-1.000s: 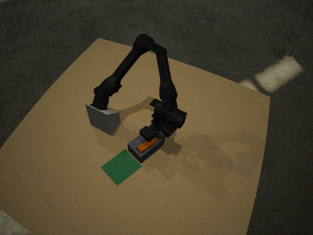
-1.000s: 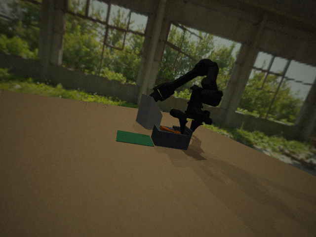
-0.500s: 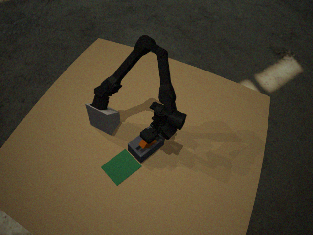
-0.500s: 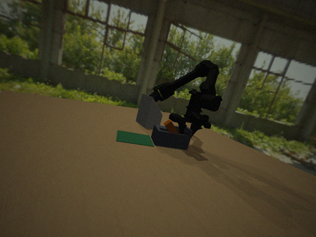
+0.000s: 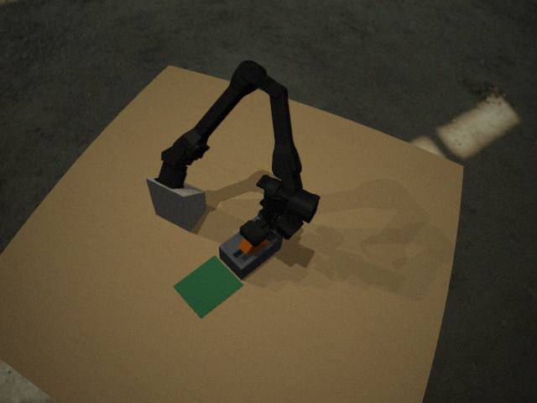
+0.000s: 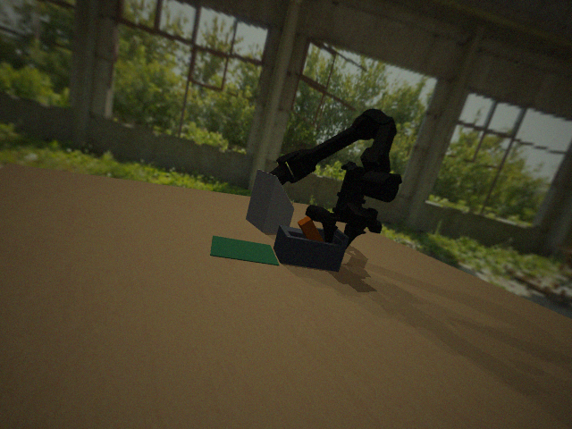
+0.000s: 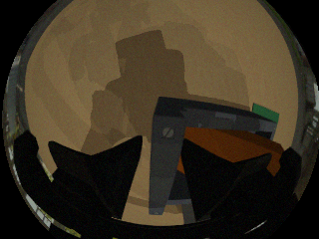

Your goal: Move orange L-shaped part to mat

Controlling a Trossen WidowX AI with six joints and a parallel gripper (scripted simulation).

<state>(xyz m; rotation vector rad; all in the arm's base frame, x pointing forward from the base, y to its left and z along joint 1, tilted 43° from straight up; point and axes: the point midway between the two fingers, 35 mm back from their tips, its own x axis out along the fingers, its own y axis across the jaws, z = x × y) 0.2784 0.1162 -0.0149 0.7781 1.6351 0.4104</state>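
The orange L-shaped part lies 20 mm behind my gripper tip, 50 mm to the right of it and 10 mm above it. Round my gripper tip: green mat (70 mm behind, 210 mm to the right, 50 mm below); then tray (30 mm behind, 60 mm to the right, 50 mm below).
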